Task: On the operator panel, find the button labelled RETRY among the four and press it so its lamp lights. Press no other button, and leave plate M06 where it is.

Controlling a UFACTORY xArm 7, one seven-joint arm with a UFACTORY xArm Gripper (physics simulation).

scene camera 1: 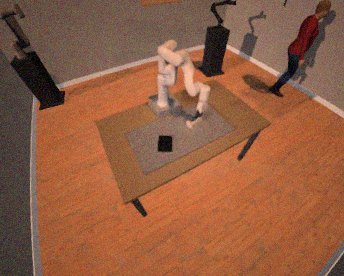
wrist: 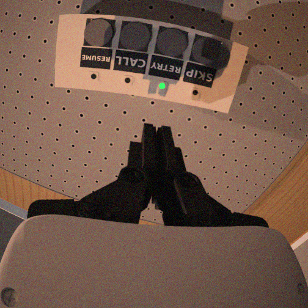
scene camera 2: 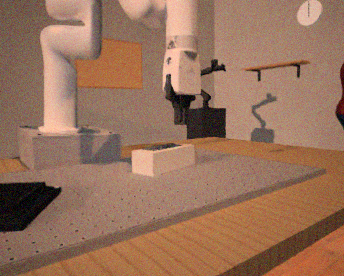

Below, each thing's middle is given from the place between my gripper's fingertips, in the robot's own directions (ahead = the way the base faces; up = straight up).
Scene:
Now: the operator panel [scene camera 2: 154, 162] 40 mm behind my hand, 30 mm to the right of it and 80 mm below it.

